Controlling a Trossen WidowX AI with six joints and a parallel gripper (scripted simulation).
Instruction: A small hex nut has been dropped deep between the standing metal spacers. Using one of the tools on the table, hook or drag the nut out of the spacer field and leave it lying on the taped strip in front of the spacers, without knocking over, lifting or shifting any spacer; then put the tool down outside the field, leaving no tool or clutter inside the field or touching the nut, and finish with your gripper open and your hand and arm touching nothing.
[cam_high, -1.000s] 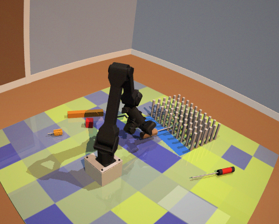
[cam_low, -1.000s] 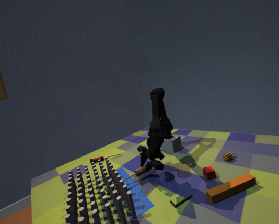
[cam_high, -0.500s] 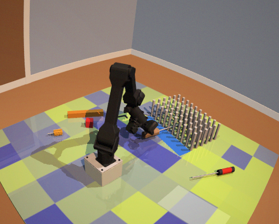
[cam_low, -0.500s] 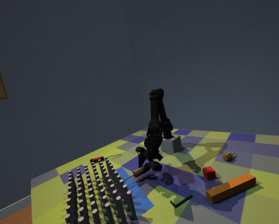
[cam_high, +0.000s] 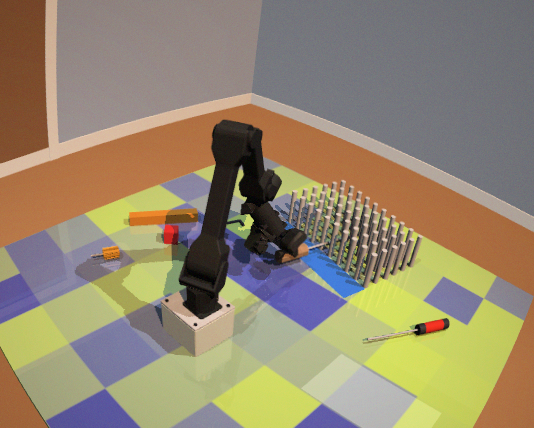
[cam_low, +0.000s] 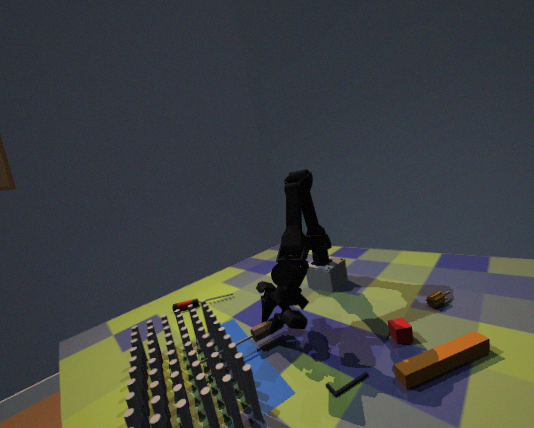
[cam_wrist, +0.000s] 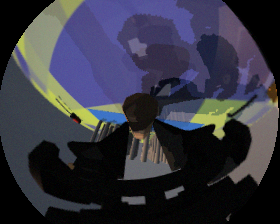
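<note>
My gripper tip is 80 mm short of the blue taped strip, 40 mm above it and 20 mm to the left of it. Round my gripper tip: wooden-handled tool 100 mm ahead, 30 mm to the right, 10 mm below; red cube 290 mm to the left, 190 mm behind, 20 mm below; black hex key 250 mm to the left, 30 mm below, 20 mm ahead.
</note>
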